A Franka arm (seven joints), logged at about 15 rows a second.
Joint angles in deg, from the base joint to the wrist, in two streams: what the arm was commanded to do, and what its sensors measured. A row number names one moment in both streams.
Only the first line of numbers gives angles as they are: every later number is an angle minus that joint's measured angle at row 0.
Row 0, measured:
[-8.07 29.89 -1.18 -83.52 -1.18 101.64 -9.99]
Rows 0 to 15, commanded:
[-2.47 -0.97 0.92 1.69 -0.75 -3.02 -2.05]
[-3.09 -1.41 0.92 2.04 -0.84 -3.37 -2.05]
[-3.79 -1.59 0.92 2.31 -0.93 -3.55 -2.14]
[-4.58 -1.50 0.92 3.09 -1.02 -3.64 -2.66]
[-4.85 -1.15 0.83 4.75 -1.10 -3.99 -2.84]
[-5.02 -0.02 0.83 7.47 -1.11 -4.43 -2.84]
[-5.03 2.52 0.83 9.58 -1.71 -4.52 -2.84]
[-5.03 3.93 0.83 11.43 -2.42 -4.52 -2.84]
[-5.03 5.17 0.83 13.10 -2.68 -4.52 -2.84]
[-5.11 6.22 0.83 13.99 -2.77 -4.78 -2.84]
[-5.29 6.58 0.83 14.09 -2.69 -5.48 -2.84]
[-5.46 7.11 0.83 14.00 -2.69 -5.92 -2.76]
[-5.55 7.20 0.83 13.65 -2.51 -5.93 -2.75]
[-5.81 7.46 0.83 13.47 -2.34 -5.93 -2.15]
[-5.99 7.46 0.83 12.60 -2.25 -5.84 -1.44]
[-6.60 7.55 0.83 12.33 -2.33 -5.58 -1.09]
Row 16, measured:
[-4.89 7.24 -0.11 11.76 -1.81 -4.67 -2.02]
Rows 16 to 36, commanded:
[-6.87 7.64 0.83 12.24 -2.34 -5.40 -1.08]
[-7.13 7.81 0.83 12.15 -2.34 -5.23 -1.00]
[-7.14 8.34 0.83 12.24 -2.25 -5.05 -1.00]
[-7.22 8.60 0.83 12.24 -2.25 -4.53 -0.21]
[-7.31 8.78 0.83 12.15 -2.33 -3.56 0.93]
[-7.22 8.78 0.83 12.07 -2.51 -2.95 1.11]
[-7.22 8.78 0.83 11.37 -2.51 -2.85 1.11]
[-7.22 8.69 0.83 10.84 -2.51 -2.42 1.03]
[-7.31 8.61 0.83 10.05 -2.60 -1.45 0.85]
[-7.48 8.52 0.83 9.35 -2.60 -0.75 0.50]
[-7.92 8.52 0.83 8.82 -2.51 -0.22 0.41]
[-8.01 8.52 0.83 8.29 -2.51 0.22 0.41]
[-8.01 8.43 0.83 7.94 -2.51 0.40 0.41]
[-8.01 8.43 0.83 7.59 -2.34 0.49 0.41]
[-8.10 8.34 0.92 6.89 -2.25 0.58 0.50]
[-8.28 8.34 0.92 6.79 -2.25 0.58 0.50]
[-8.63 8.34 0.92 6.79 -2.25 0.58 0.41]
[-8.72 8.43 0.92 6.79 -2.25 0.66 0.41]
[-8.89 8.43 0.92 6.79 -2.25 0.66 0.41]
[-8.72 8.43 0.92 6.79 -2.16 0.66 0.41]
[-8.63 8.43 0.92 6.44 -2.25 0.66 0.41]
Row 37, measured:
[-7.82 9.43 -0.14 8.11 -1.81 -0.02 -0.17]
